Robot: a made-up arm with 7 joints.
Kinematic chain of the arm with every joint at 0, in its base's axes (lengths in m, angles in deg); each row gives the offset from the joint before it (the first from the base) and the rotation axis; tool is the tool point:
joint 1: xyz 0 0 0.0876 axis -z
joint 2: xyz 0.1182 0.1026 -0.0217 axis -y
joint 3: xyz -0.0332 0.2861 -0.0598 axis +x
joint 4: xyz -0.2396 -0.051 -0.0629 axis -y
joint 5: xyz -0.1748 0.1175 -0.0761 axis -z
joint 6: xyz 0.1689 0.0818 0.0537 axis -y
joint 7: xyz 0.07 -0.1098 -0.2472 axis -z
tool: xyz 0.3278 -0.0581 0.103
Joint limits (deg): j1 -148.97..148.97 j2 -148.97..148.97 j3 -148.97..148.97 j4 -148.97..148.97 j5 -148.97..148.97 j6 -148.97..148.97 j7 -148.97..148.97
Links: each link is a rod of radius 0.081 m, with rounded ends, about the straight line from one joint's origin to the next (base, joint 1, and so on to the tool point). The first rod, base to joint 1, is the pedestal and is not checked.
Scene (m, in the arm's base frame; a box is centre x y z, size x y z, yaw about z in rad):
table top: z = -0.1
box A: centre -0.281 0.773 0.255 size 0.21 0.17 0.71 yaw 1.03
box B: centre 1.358 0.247 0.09 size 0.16 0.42 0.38 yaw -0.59
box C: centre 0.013 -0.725 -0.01 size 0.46 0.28 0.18 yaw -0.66
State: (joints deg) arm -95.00 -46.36 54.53 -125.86 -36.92 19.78 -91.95
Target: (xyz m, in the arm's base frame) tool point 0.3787 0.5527 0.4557
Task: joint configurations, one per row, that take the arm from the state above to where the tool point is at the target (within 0.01 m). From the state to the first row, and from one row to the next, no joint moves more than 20 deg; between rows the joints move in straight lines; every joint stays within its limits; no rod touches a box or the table.
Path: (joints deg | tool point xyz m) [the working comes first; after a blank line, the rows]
Joints at the target: -19.72 -75.79 70.93 -118.19 -57.34 15.08 -81.82
Straight joint move there: touches box A.

1: -91.24 -50.78 68.44 -114.91 -53.43 23.63 -93.27 | -0.4095 0.3064 0.5871
2: -87.48 -55.20 82.36 -103.96 -69.93 27.48 -94.60 | -0.1405 0.3310 0.5615
3: -83.72 -59.61 96.27 -93.01 -86.44 31.34 -95.92 | 0.0753 0.1979 0.5170
4: -79.96 -64.03 110.19 -82.06 -102.95 35.19 -97.25 | 0.1503 -0.0339 0.4916
5: -76.20 -68.45 124.10 -71.11 -119.46 39.04 -98.57 | 0.0553 -0.2558 0.5141
6: -69.92 -72.68 114.97 -82.16 -100.19 27.94 -88.07 | 0.1892 0.0046 0.5001
7: -63.63 -76.92 105.83 -93.21 -80.93 16.84 -77.56 | 0.2221 0.2978 0.4869
8: -57.35 -81.15 96.70 -104.27 -61.67 5.74 -67.05 | 0.1514 0.5467 0.4986
9: -51.07 -85.38 87.56 -115.32 -42.41 -5.36 -56.55 | 0.0300 0.6826 0.5571
10: -35.40 -80.59 79.25 -116.76 -49.88 4.86 -69.18 | 0.2202 0.6488 0.5008
11: -19.72 -75.79 70.93 -118.19 -57.34 15.08 -81.82 | 0.3787 0.5526 0.4557

